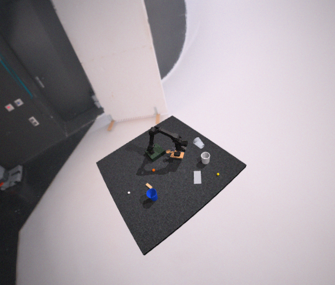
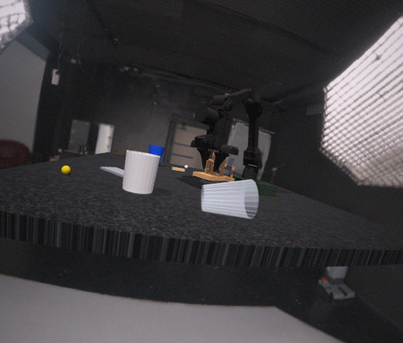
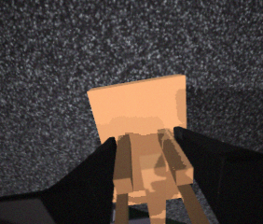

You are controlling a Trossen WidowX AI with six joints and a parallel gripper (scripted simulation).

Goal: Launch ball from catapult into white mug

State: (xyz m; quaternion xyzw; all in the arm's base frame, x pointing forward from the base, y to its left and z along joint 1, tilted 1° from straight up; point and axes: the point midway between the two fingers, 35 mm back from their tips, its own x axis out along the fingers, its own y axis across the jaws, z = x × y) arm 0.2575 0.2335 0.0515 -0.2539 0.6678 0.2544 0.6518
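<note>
Right now my gripper tip is 330 mm to the left of the orange ball, 60 mm above it and 40 mm past it. Round my gripper tip: white mug (220 mm ahead, 190 mm to the left, 50 mm below); then wooden catapult (60 mm behind, 40 mm to the right, 20 mm above); then grey flat plate (320 mm ahead, 70 mm below, 10 mm to the right).
</note>
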